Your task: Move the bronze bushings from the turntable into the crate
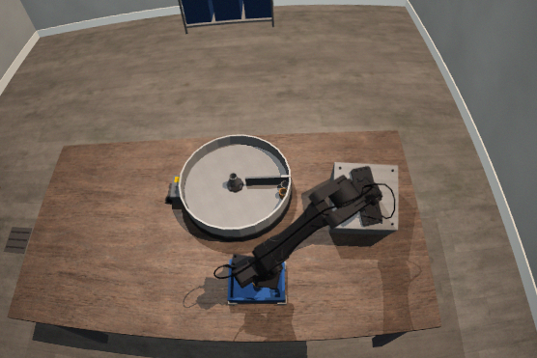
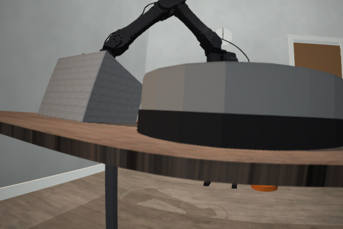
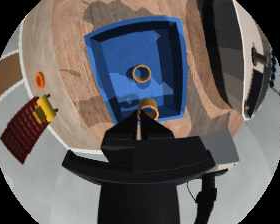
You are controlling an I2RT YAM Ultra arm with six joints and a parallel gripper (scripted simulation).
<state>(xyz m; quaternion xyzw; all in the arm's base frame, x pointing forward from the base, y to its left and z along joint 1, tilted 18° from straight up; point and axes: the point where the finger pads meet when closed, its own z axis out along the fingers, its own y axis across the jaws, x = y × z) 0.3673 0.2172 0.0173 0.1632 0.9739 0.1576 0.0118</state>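
Now: the blue crate 60 mm below my hand, 50 mm ahead of it and 20 mm to the right of it. From my hand the other things lie so: grey turntable (400 mm to the right, 80 mm ahead, 30 mm below).
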